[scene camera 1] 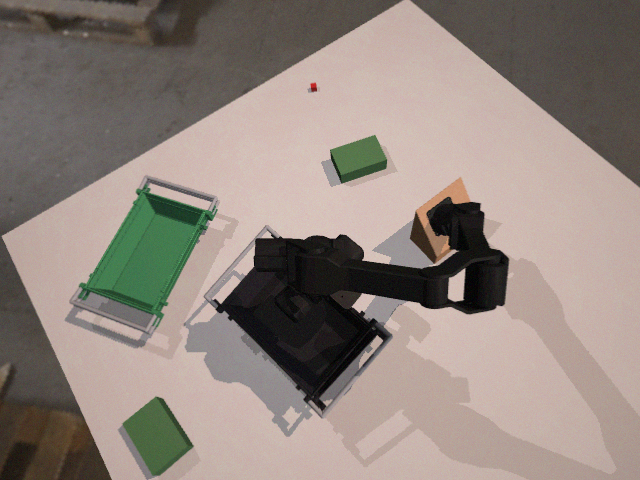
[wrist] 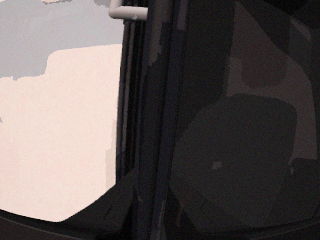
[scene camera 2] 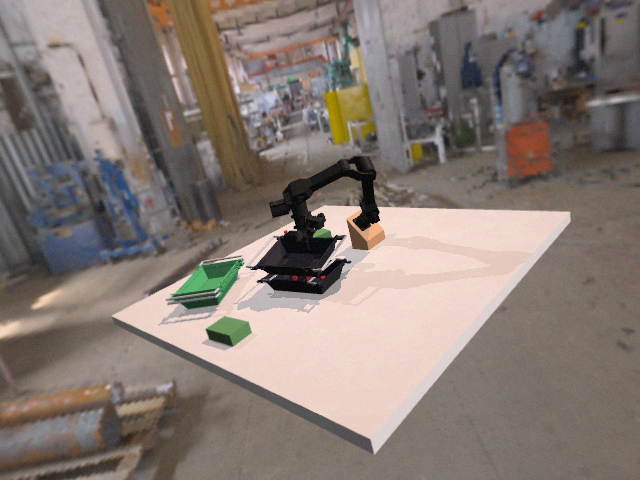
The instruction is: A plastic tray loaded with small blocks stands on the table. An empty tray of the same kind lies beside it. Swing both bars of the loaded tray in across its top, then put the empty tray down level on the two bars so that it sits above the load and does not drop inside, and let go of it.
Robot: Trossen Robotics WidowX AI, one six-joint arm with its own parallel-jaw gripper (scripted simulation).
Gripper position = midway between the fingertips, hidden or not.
Observation:
I see my gripper (scene camera 1: 322,292) and a black tray (scene camera 1: 309,352).
The black tray is seen too in scene camera 2 (scene camera 2: 284,258). My gripper also shows in the wrist view (wrist: 151,177) and in scene camera 2 (scene camera 2: 309,250).

